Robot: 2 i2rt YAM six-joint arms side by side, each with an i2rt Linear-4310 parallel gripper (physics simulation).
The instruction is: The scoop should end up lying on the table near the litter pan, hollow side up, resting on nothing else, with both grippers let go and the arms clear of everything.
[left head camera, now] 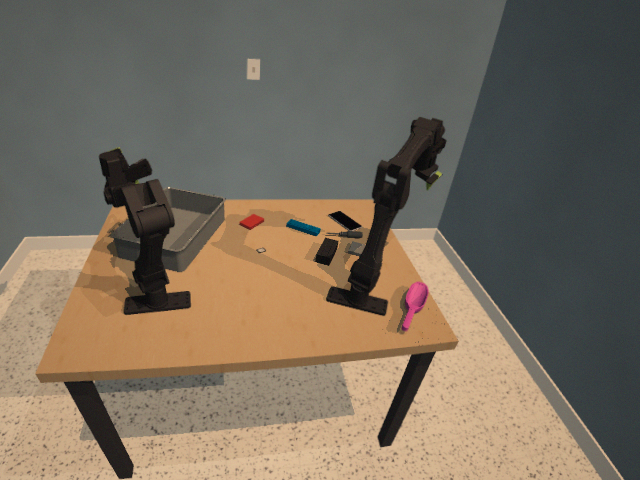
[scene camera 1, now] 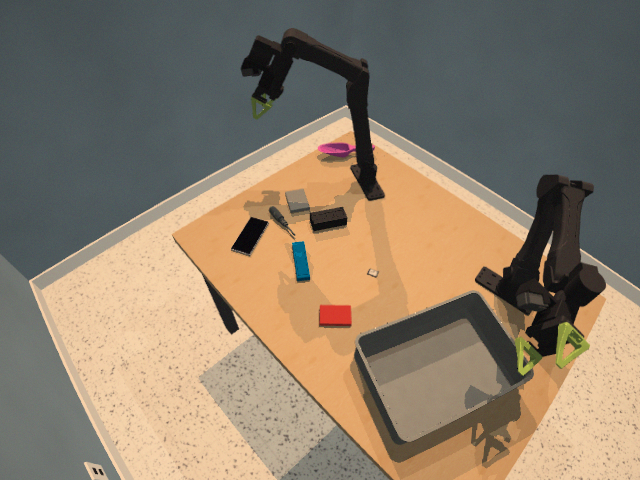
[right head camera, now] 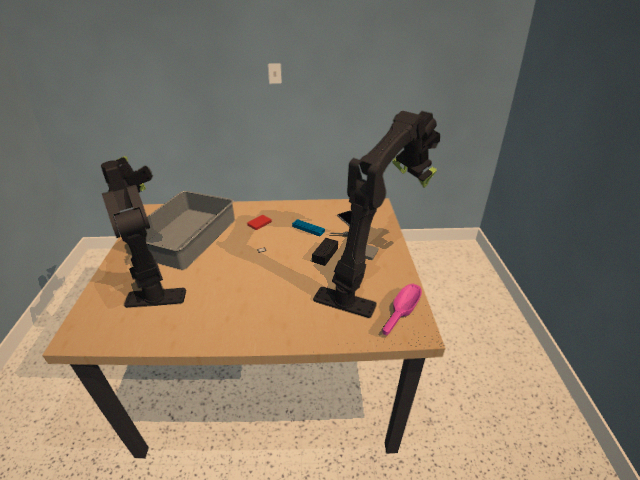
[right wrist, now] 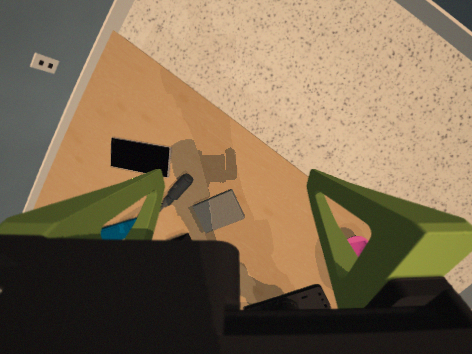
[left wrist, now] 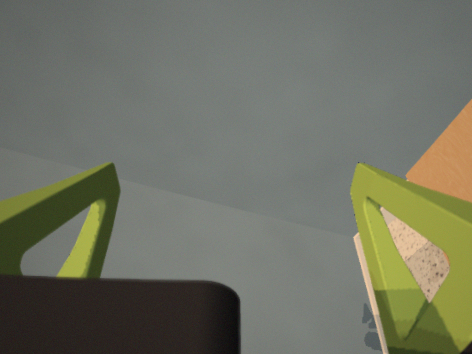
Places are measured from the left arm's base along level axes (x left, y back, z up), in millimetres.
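Where they show: left gripper, fingertip midpoint: (left head camera: 122, 161) (scene camera 1: 538, 370) (right head camera: 132, 168) (left wrist: 235, 176); right gripper, fingertip midpoint: (left head camera: 417, 182) (scene camera 1: 259, 112) (right head camera: 414, 179) (right wrist: 235, 177); left arm's base at its link origin: (left head camera: 158, 303) (scene camera 1: 505, 290) (right head camera: 155, 298); right arm's base at its link origin: (left head camera: 357, 301) (scene camera 1: 366, 181) (right head camera: 344, 302) (right wrist: 285, 307).
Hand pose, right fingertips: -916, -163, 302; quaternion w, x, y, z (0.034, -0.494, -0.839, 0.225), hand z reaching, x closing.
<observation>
Each offset is from my right fingertips to the centre of the thing, as dx, dy, dz.
The pink scoop @(+119, +336, -283) (left head camera: 416, 295) (right head camera: 407, 299) (scene camera 1: 336, 149) lies near the table's front right corner in the head views, beside the right arm's base, its hollow appearing to face up. Part of it shows through the right finger in the right wrist view (right wrist: 357, 245). The grey litter pan @(+871, -206, -254) (left head camera: 200, 242) (right head camera: 206, 238) (scene camera 1: 423, 330) stands on the table's far left side in the head views, away from the scoop. My left gripper (scene camera 1: 543, 369) (left wrist: 235, 176) is open and empty, raised by the pan's corner. My right gripper (right head camera: 413, 178) (right wrist: 235, 177) is open and empty, high above the table's right side, away from the scoop.
A red box @(+562, -262, -295) (left head camera: 251, 221) (scene camera 1: 334, 315), blue block @(+358, -189, -292) (left head camera: 303, 227) (scene camera 1: 300, 260), phone @(+159, -226, -298) (scene camera 1: 250, 236) (right wrist: 140, 156), screwdriver @(+203, -115, -289) (scene camera 1: 278, 215) (right wrist: 178, 189), black box @(+312, -3, -283) (left head camera: 325, 251) (scene camera 1: 328, 219), grey block @(+164, -3, -295) (scene camera 1: 297, 201) (right wrist: 218, 210) and small pale piece @(+553, -68, -301) (scene camera 1: 372, 272) lie between the pan and the table's right side in the head views.
</observation>
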